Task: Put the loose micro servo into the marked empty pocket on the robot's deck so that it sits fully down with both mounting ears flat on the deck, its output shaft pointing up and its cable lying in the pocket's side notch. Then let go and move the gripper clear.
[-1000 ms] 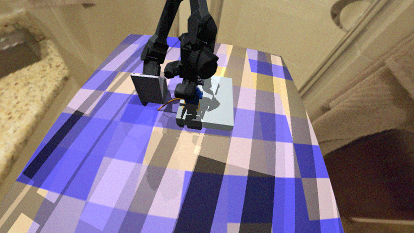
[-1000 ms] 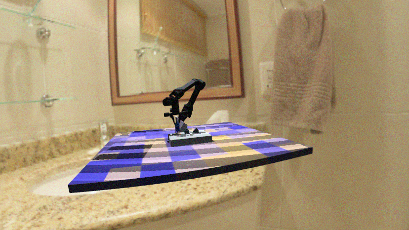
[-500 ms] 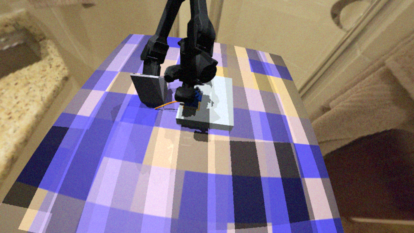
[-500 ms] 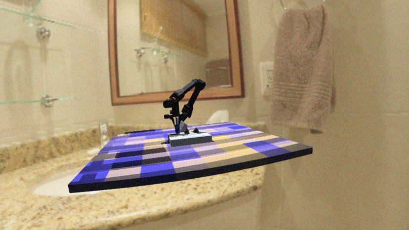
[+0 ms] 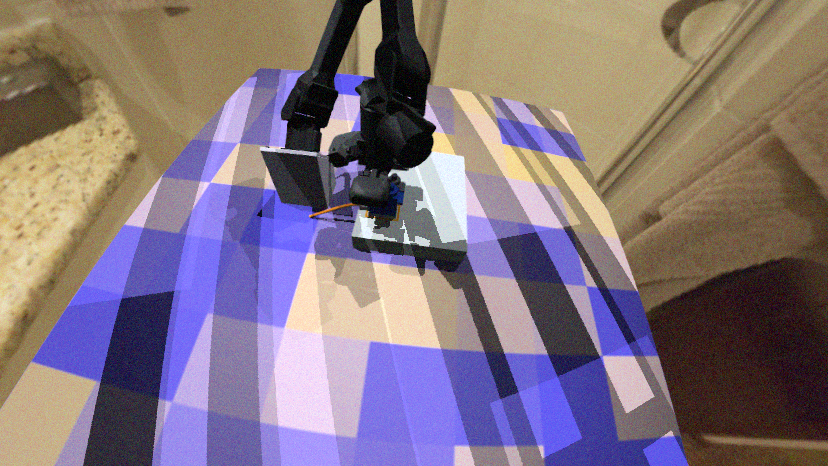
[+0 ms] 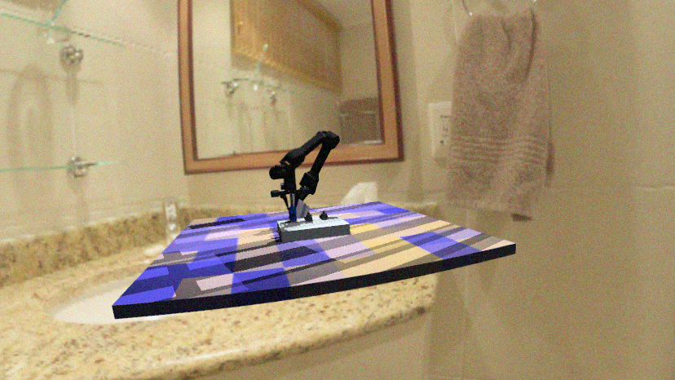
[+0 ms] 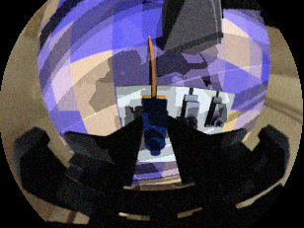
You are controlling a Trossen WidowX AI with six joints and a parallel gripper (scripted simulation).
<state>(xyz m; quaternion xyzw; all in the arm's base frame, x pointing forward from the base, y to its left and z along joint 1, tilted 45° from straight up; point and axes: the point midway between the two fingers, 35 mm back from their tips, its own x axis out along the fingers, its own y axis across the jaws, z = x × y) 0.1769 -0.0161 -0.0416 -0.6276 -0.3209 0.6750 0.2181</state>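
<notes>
My gripper tip is 11 cm short of the white deck, 9 cm to the right of it and 8 cm above it.
</notes>
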